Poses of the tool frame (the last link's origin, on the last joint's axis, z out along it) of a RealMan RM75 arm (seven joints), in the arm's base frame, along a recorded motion.
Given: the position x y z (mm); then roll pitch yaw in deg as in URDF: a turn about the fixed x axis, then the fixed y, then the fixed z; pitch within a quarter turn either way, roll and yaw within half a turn.
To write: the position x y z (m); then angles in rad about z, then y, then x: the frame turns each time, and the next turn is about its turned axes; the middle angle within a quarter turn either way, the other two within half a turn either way. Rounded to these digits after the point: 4 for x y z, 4 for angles.
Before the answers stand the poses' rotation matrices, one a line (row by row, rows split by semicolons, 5 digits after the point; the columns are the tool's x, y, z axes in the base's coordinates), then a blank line. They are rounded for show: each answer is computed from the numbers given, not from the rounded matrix.
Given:
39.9, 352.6, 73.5, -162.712, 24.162, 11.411
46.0, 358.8, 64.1, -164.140, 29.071, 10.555
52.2, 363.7, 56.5, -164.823, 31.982, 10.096
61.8, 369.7, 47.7, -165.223, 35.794, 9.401
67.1, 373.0, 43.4, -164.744, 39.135, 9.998
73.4, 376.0, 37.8, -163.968, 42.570, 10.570
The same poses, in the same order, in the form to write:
0.89436 0.06967 -0.44190; 0.18051 -0.96002 0.21398; -0.40932 -0.27114 -0.87117
0.85923 0.04566 -0.50955; 0.16010 -0.96998 0.18305; -0.48589 -0.23886 -0.84075
0.83508 0.03267 -0.54916; 0.14869 -0.97448 0.16814; -0.52965 -0.22206 -0.81863
0.80023 0.01077 -0.59960; 0.13249 -0.97831 0.15926; -0.58487 -0.20688 -0.78430
0.76388 0.00394 -0.64534; 0.13467 -0.97894 0.15342; -0.63115 -0.20410 -0.74833
0.72395 -0.00736 -0.68981; 0.13509 -0.97907 0.15222; -0.67649 -0.20339 -0.70781

0.0399, 0.3526, 0.0735, 0.1992, 0.4217, -2.8399
0.0460, 0.3588, 0.0641, 0.1842, 0.5074, -2.8648
0.0522, 0.3637, 0.0565, 0.1762, 0.5582, -2.8767
0.0618, 0.3697, 0.0477, 0.1641, 0.6247, -2.8837
0.0671, 0.3730, 0.0434, 0.1745, 0.6830, -2.8753
0.0734, 0.3760, 0.0378, 0.1845, 0.7430, -2.8618

